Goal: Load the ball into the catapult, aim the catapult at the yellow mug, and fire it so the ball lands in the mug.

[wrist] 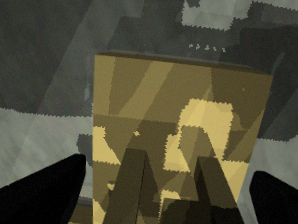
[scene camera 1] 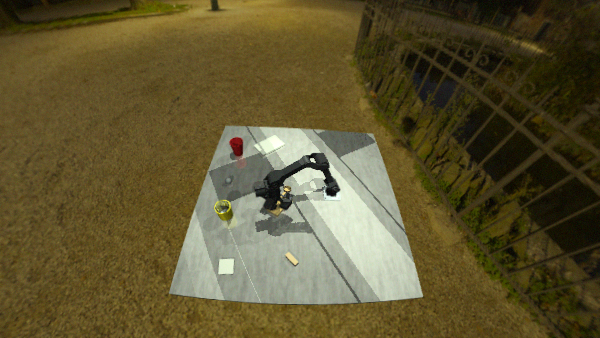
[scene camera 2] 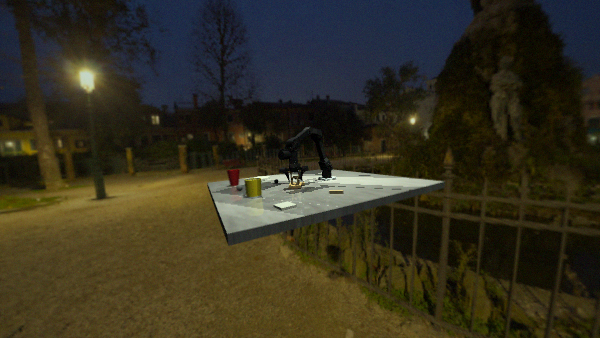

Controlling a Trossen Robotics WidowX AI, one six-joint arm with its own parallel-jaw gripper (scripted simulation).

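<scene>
Wooden catapult in sight. My gripper open, holding nothing.
</scene>
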